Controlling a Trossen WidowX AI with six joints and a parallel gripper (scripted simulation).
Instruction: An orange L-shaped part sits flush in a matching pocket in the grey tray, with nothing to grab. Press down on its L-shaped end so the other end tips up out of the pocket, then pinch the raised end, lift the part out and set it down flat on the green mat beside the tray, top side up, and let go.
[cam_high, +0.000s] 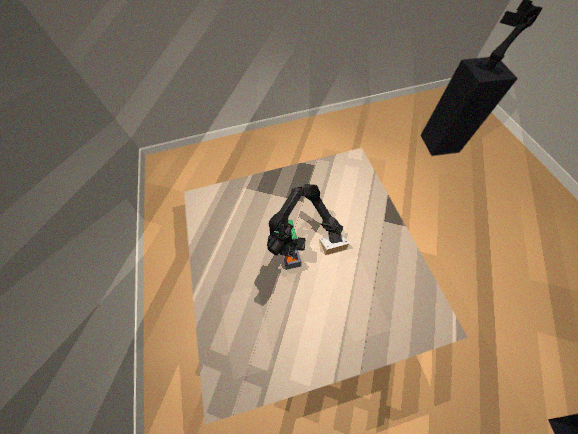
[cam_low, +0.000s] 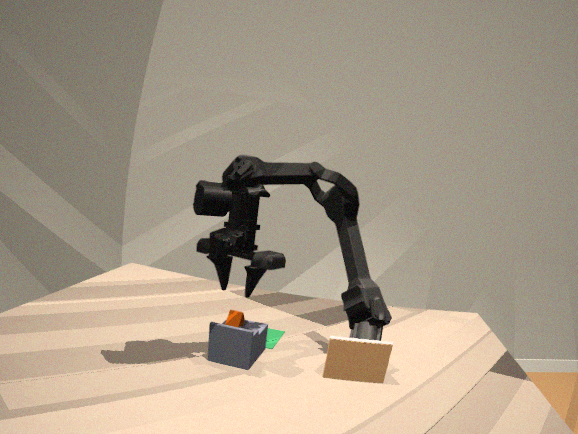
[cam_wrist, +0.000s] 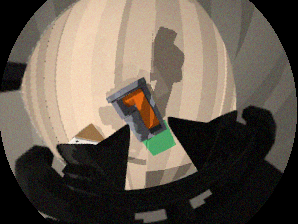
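The orange L-shaped part is 10 cm below my gripper tip, 2 cm behind it and 1 cm to the left of it. From my gripper tip the other things lie so: green mat: 16 cm to the right, 16 cm below.
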